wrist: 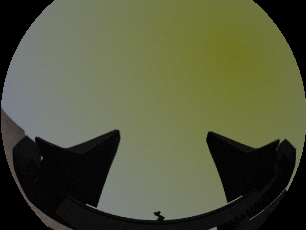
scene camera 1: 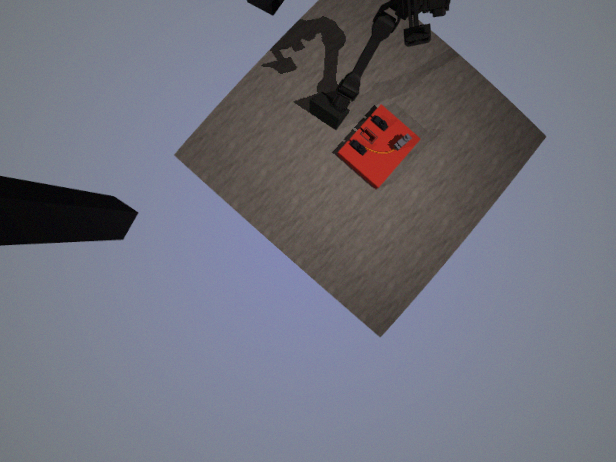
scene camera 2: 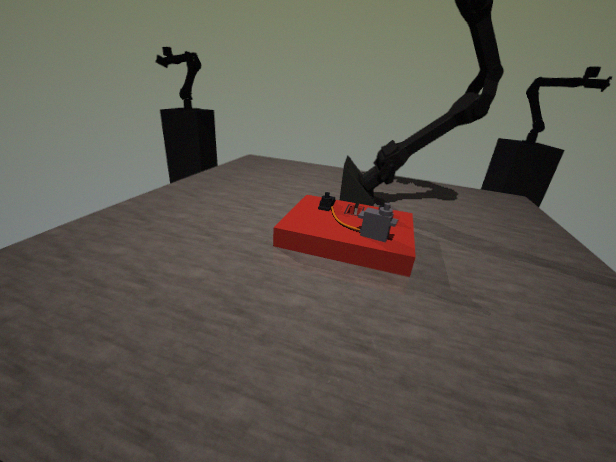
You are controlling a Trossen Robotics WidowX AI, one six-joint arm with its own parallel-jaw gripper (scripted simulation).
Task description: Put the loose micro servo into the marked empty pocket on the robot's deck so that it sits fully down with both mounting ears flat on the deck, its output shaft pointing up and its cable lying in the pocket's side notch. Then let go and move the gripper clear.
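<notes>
Gripper state: my gripper is open and holds nothing. A grey micro servo and a red deck are also present.
</notes>
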